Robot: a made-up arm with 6 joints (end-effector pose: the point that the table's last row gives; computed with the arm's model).
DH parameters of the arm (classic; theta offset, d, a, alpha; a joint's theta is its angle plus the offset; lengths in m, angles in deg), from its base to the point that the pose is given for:
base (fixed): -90 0 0.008 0
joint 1: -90 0.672 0.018 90
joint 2: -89.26 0 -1.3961 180
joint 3: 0.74 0.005 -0.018 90
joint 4: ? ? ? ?
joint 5: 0 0.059 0.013 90
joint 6: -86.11 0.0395 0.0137 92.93
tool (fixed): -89.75 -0.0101 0 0
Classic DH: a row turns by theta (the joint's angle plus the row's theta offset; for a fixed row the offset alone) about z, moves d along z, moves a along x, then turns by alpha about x.
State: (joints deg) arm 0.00 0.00 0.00 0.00 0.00 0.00
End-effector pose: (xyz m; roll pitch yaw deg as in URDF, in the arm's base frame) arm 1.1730 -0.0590 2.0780 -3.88 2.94 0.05
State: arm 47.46 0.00 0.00 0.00 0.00 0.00
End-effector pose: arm 0.8307 0.8218 2.0780 -3.88 2.94 47.51
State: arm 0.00 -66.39 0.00 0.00 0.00 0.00
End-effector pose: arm -0.8293 -0.0590 2.3264 -3.99 -63.45 0.11
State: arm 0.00 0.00 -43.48 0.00 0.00 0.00
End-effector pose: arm 0.8581 -0.0590 1.2681 -3.83 46.42 0.07
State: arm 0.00 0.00 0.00 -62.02 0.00 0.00
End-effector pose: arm 1.1730 -0.0275 2.0416 58.17 1.33 2.62
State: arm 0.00 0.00 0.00 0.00 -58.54 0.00
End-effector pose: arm 1.1717 -0.0590 2.1236 -3.79 61.48 0.11
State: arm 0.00 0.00 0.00 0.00 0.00 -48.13
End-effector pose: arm 1.1730 -0.0551 2.0913 44.28 1.92 2.22
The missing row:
joint 4: 0 -1.213 -0.016 -90
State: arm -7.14 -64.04 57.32 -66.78 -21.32 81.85
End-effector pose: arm -1.8259 0.1840 2.3169 -159.47 -63.15 127.63
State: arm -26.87 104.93 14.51 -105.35 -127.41 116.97
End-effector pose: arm 1.0934 -0.6100 -0.9263 57.70 -35.99 50.75
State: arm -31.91 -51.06 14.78 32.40 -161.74 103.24
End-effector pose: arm -0.5932 0.3150 2.7390 156.12 74.35 -158.88
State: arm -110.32 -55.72 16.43 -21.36 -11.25 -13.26
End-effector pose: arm 0.2364 0.7659 2.5882 20.57 -58.76 -99.15
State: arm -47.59 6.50 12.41 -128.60 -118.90 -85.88
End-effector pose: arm 0.9246 -1.0437 2.1331 144.47 -32.11 82.26
